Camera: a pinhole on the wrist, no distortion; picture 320 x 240 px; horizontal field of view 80.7 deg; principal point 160.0 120.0 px. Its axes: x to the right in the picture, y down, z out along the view. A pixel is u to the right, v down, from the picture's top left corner.
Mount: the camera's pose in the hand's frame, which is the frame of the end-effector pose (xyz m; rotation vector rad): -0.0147 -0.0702 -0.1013 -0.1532 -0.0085 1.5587
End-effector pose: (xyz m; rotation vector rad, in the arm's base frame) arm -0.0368 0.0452 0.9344 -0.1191 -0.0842 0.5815
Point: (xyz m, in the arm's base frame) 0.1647 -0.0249 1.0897
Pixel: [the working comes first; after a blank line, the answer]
In the camera's frame: -0.1364 -0.1739 0.1975

outside the picture
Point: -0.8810 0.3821 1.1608
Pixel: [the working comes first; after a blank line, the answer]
In the camera's frame: 0.7252 0.4462 0.5682

outside the picture
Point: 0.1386 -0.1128 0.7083
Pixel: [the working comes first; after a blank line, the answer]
In the camera's frame: -0.1095 -0.0473 -0.1728

behind the camera
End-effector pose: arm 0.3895 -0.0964 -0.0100 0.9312 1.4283 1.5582
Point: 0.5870 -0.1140 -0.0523
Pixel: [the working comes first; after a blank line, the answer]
In the camera's frame: -0.0134 0.0523 0.2775

151 156
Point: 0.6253 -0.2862 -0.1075
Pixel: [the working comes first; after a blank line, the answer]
In the camera's frame: -0.0643 0.2282 0.2519

outside the picture
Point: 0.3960 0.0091 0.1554
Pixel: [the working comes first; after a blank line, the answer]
In the camera's frame: 0.2164 -0.1237 0.1727

outside the picture
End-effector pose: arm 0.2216 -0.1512 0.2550 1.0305 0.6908 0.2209
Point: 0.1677 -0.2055 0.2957
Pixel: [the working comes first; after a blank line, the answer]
In the camera's frame: 0.0567 0.0575 0.1322

241 202
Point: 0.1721 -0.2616 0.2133
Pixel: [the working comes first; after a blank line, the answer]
In the camera's frame: -0.0421 0.0442 0.1375

102 180
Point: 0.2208 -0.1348 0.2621
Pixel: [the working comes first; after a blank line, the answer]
In the camera's frame: 0.0761 -0.0279 0.0965

309 66
